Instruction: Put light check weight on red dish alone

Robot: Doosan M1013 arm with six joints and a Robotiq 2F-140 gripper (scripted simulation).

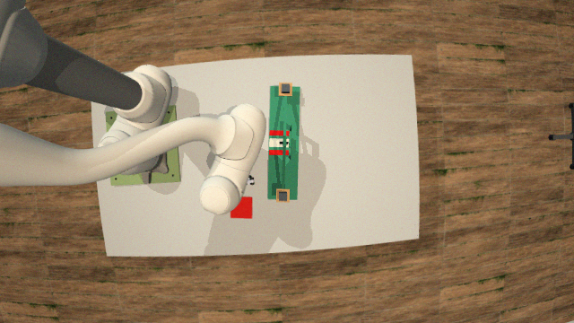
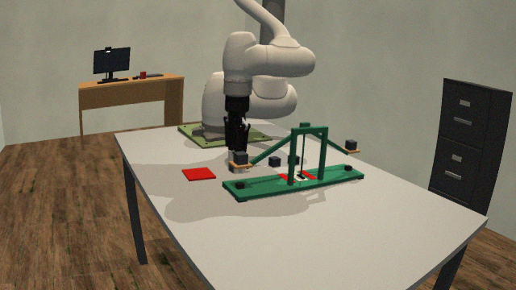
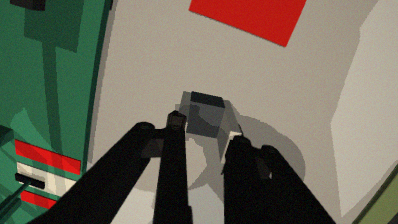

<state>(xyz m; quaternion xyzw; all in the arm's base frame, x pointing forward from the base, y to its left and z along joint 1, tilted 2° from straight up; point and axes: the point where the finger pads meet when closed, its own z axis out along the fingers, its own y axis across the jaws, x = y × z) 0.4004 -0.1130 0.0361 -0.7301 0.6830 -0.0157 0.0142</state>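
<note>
My gripper is now 13 cm to the left of the red dish, 3 cm above it and 1 cm past it. The rest, counted from my hand: green rocker balance (17 cm ahead, 14 cm to the left, 6 cm above).
</note>
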